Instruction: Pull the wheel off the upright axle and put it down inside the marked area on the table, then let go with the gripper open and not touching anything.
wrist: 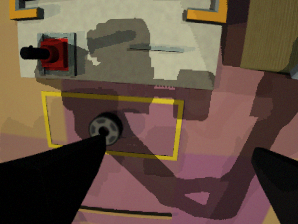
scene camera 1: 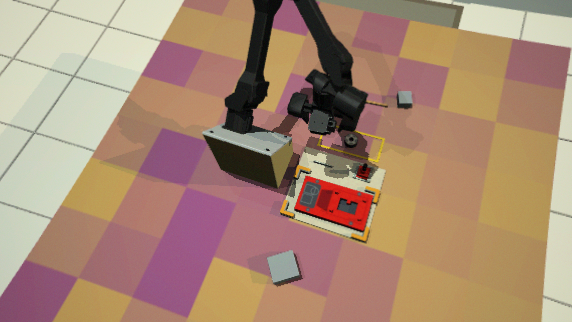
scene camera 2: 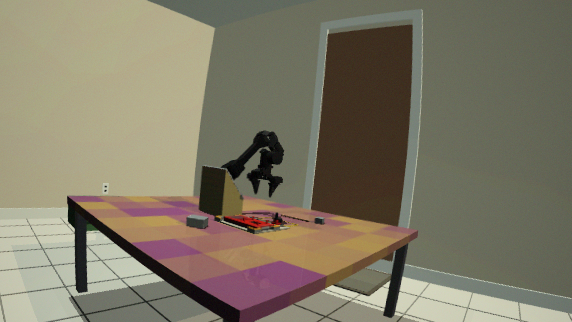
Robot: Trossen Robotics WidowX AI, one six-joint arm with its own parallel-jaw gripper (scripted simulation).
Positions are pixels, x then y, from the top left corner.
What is the gripper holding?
Nothing.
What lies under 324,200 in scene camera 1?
A red fixture.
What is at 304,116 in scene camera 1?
The gripper.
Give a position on a grey cube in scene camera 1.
283,267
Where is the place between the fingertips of the gripper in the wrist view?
At 180,149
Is the gripper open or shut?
Open.
